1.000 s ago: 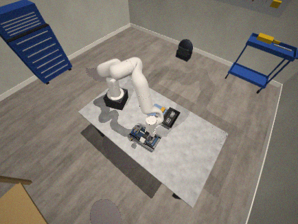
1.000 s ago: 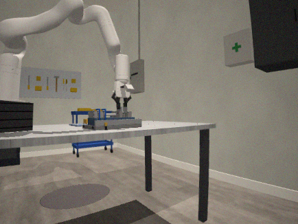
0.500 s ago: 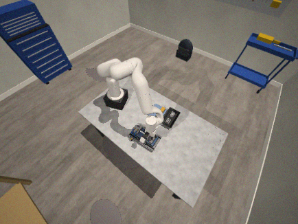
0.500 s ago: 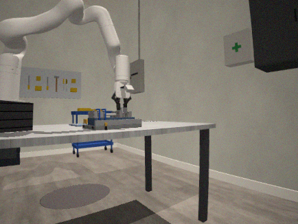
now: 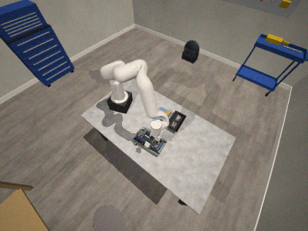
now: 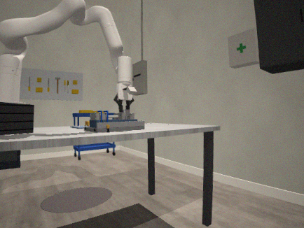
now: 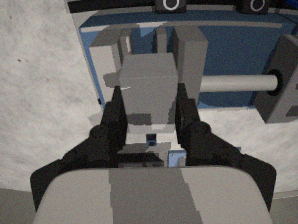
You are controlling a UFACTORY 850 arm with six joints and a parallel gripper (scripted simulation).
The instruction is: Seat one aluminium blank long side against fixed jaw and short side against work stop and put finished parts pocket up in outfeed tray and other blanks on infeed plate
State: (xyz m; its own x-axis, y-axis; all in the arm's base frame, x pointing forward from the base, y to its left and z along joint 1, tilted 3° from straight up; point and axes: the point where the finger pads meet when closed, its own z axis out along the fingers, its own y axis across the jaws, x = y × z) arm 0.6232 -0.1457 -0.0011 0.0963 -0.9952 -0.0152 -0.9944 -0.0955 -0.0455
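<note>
My gripper is now 2 cm above the grey aluminium blank. The rest, counted from my hand: blue vise body (7 cm behind, 8 cm below); brass blank (11 cm behind, 38 cm to the left, 10 cm below).
</note>
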